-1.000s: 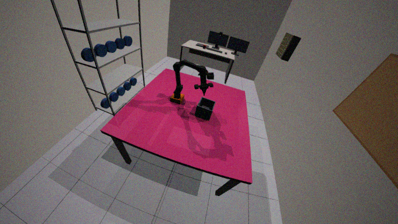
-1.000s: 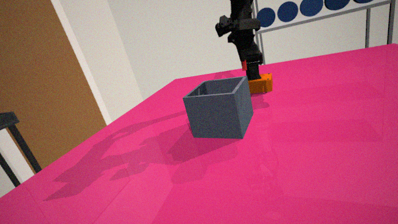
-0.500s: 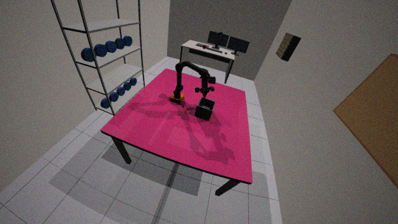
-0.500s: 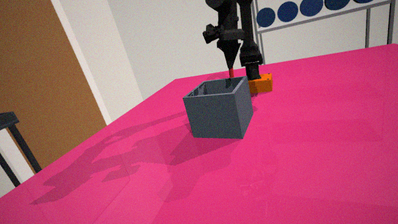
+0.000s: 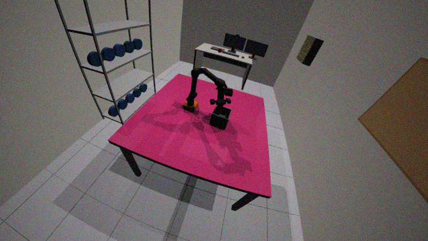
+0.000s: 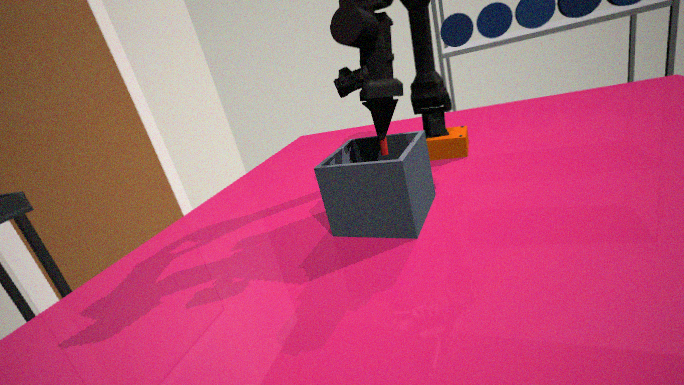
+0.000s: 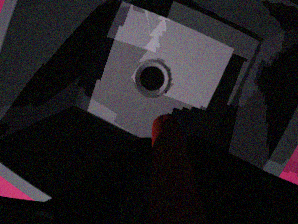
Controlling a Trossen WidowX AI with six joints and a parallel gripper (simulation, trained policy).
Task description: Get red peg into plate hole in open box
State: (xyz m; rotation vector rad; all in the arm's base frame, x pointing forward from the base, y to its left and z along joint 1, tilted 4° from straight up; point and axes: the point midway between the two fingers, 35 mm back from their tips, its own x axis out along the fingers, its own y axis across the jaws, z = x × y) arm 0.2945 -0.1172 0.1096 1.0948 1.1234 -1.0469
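Now: the red peg 10 mm above my gripper tip.
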